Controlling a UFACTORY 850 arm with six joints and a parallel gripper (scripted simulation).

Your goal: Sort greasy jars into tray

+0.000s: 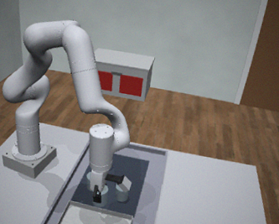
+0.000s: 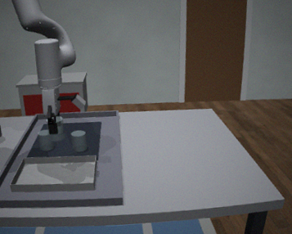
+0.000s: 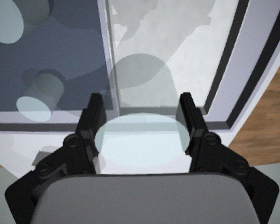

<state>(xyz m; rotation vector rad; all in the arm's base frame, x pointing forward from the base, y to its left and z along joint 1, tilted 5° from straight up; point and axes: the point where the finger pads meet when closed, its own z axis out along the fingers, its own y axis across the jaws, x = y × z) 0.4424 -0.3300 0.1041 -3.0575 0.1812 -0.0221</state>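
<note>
Now: the white tray 20 mm behind my hand, 50 mm to the right of it and 170 mm below it. From my hand the other things lie so: dark drying mat: 20 mm ahead, 270 mm to the left, 180 mm below.
</note>
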